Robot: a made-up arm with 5 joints.
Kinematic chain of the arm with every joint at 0, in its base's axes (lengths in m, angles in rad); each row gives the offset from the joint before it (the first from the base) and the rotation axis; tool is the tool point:
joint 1: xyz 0 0 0.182 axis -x
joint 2: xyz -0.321 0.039 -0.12 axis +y
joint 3: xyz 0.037 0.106 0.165 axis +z
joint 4: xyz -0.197 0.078 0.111 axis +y
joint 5: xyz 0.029 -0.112 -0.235 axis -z
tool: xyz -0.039 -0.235 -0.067
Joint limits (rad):
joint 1: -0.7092..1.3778
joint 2: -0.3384..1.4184
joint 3: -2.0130..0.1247
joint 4: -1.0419..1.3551
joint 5: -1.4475..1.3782
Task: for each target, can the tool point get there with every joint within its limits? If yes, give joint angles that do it. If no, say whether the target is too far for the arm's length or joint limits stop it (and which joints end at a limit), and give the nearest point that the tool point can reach.
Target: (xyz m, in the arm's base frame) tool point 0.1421 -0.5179 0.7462
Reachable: no: joint limits stop it (at a limit: joint 1, joint 4) | nearest point -0.0233 -0.2679 0.5441 | short by 0.361 m
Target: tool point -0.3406 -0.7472 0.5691
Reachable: no: joint limits stop it (at a limit: joint 1, joint 3, joint 4) | nearest point -0.3339 -0.3809 0.4766 | short by 0.378 m
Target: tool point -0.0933 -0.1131 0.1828
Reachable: yes | joints 0.3820 0.8853 -0.5217 -0.8359 -0.9994
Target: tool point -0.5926 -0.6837 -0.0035
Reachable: no: joint limits stop it (at a limit: joint 1, joint 2, joint 5) | nearest point -0.5805 -0.2915 0.0452 | short by 0.395 m
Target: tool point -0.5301 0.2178 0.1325
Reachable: yes | joints 0.2668 0.6924 -1.2763 -0.3891 0.3098
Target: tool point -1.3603 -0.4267 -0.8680
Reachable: no: too far | nearest point -0.7565 -0.0408 -0.2859 | short by 0.923 m
